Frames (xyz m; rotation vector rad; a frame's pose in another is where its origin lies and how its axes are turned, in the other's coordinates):
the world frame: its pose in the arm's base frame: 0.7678 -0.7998 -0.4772 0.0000 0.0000 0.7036
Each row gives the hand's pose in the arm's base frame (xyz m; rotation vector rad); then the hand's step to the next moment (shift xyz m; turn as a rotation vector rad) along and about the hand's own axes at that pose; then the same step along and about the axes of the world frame.
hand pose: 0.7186 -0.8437 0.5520 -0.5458 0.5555 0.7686
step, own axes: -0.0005 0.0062 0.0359 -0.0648 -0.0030 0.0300
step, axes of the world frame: 0.0204 0.0172 0.0248 -0.0308 0.0074 0.0640
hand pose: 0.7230 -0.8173 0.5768 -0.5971 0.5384 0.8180
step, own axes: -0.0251 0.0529 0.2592 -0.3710 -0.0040 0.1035
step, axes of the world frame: 0.1213 0.1462 0.1858 -0.2205 0.0291 0.3145
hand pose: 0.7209 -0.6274 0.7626 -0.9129 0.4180 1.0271
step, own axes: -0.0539 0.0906 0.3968 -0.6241 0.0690 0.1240
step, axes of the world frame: 0.0893 0.3317 0.2249 -0.4331 0.0691 0.4661
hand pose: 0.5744 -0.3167 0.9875 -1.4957 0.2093 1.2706
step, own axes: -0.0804 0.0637 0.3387 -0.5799 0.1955 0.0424
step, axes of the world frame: -0.0763 0.3345 0.0867 -0.5100 0.0150 0.3405
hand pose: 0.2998 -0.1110 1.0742 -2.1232 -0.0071 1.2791
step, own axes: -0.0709 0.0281 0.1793 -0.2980 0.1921 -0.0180
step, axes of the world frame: -0.1116 0.1590 -0.0149 -0.3202 -0.0651 0.1389
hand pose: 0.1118 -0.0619 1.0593 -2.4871 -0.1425 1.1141
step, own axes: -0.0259 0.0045 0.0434 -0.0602 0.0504 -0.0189
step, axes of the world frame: -0.0357 0.0347 -0.0098 -0.0668 -0.0317 0.0325
